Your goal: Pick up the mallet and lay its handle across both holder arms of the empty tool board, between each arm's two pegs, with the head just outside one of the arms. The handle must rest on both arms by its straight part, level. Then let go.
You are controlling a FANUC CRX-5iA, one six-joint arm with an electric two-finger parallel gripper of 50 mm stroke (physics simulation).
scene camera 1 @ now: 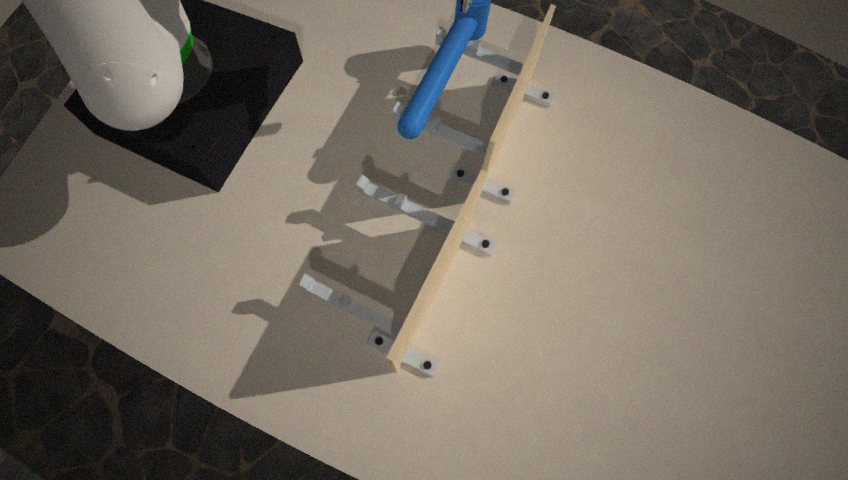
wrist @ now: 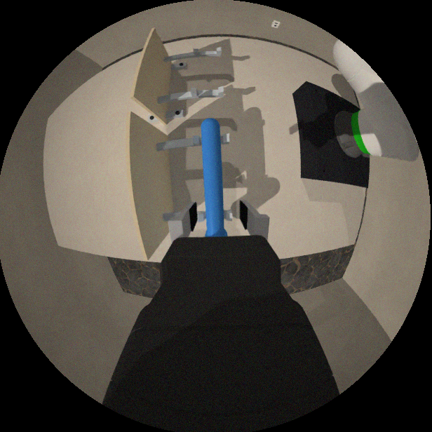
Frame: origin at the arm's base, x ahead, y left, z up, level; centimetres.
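Seen in the pictures: gripper, between the fingertips: [scene camera 1: 446,0].
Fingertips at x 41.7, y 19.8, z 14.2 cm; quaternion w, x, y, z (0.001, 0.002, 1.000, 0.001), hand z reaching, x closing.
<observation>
Offsets run from my fingertips to a thing's top centre. "spot": to the spot under its first point.
The blue mallet {dz -8.0, dx +0.8, dy -1.1 cm} [scene camera 1: 439,80] [wrist: 212,175] lies across the two arms of the farther tool board [scene camera 1: 518,98] [wrist: 150,175]. Its head shows at the top edge of the scene view and is mostly hidden by the gripper body in the wrist view. The empty tool board [scene camera 1: 429,279] [wrist: 151,75] stands in line with it. Its two bare pegged arms are the nearer arm [scene camera 1: 363,309] [wrist: 192,54] and the inner arm [scene camera 1: 416,211] [wrist: 187,95]. My gripper [wrist: 218,210] is open, its fingers on either side of the handle near the head, holding nothing.
The black robot base [scene camera 1: 249,107] [wrist: 327,145] stands to the left of the boards in the scene view. The white robot arm [scene camera 1: 119,71] [wrist: 385,115] reaches over it. Bolted feet {spot: dz -22.2, dx +16.8, dy -23.8 cm} [scene camera 1: 476,242] [wrist: 176,114] stick out at the bottoms of the boards. Dark stone floor lies beyond the table edges.
</observation>
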